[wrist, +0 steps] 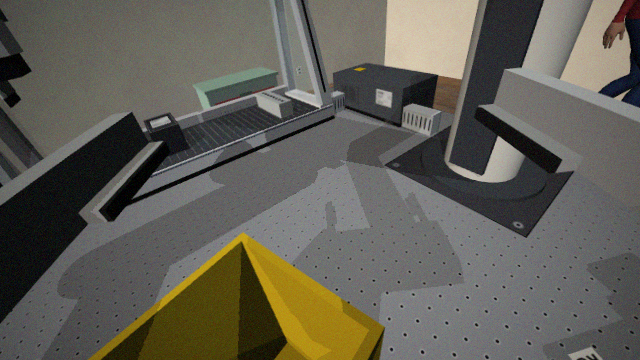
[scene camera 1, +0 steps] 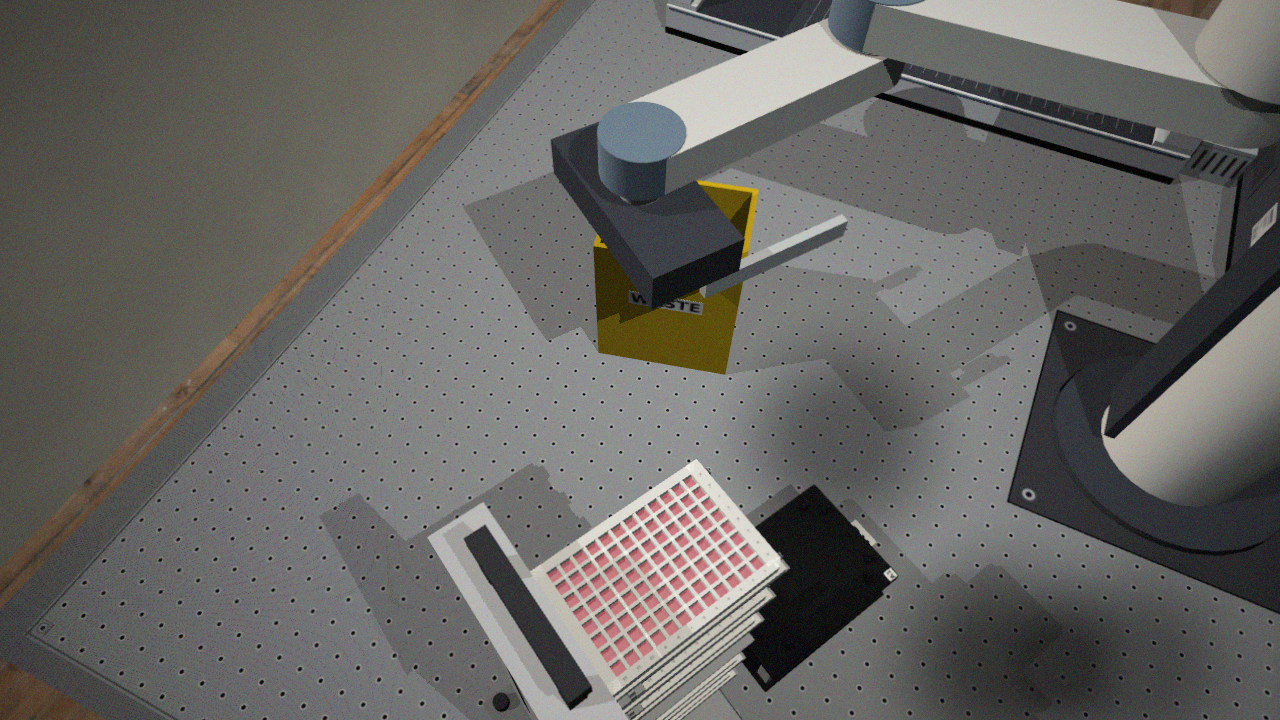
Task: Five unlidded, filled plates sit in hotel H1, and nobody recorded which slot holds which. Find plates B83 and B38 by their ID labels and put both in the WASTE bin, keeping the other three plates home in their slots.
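Frame: origin at the arm's base, x ahead, y left, z up, level; centimetres.
Where they show: gripper, between the fingertips: (wrist: 318, 111) (scene camera 1: 789, 168); arm's base, origin of its link: (wrist: 477, 169) (scene camera 1: 1161, 453).
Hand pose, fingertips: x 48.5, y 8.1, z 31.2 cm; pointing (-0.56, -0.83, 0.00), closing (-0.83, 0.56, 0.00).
Each offset is from my fingertips to the top centre of the thing. "spot": to the spot under its first point.
My gripper (wrist: 318, 111) is open and empty, its two fingers wide apart in the wrist view. In the scene view its dark hand block (scene camera 1: 648, 228) is above the yellow WASTE bin @(dx +10.2, dy +1.7, dz -9.9 cm) (scene camera 1: 662, 340) (wrist: 345, 305) and covers part of its opening. The bin's floor is hidden. Several plates are stacked in the hotel @(spot: dx +3.0, dy +48.4, dz +13.2 cm) (scene camera 1: 460, 537) at the lower middle of the scene view. The top plate @(dx -6.5, dy +43.9, dz +8.9 cm) (scene camera 1: 662, 573) lies level with pink-filled wells and no lid; the lower ones show as edges. No plate ID label can be read.
A flat black platform @(dx -15.1, dy +27.6, dz -22.9 cm) (scene camera 1: 823, 586) lies right of the hotel. The robot's base plate (scene camera 1: 1038, 447) (wrist: 530, 215) is at the right. A long railed deck (scene camera 1: 1074, 147) (wrist: 240, 132) and a dark box-shaped unit @(spot: dx -52.0, dy -45.1, dz -21.2 cm) (wrist: 370, 90) stand beyond. The arm's links (scene camera 1: 778, 85) cross the upper scene view.
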